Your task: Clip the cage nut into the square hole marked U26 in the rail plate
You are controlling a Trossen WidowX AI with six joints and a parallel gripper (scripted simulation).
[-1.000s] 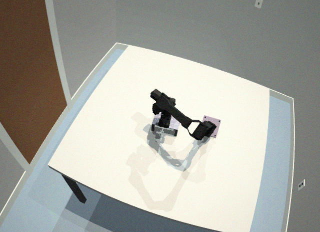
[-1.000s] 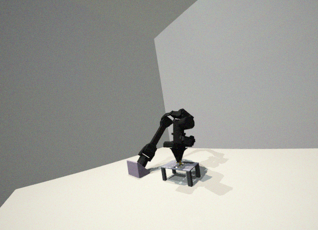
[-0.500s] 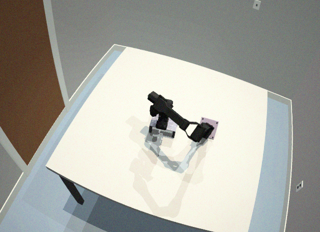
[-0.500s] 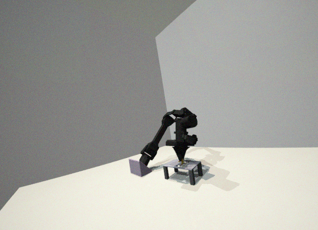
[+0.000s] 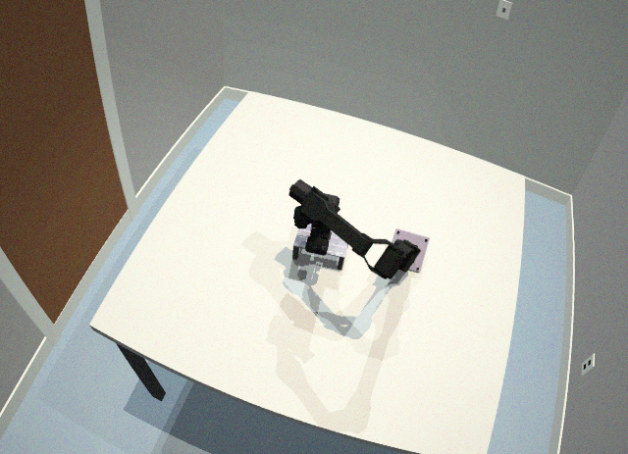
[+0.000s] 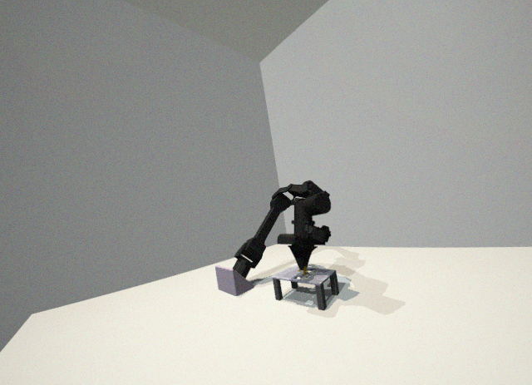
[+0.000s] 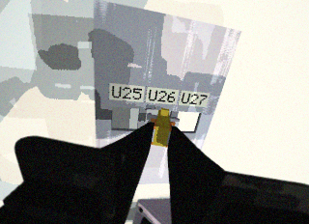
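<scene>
The yellow cage nut lies 1 cm below my gripper tip.
</scene>
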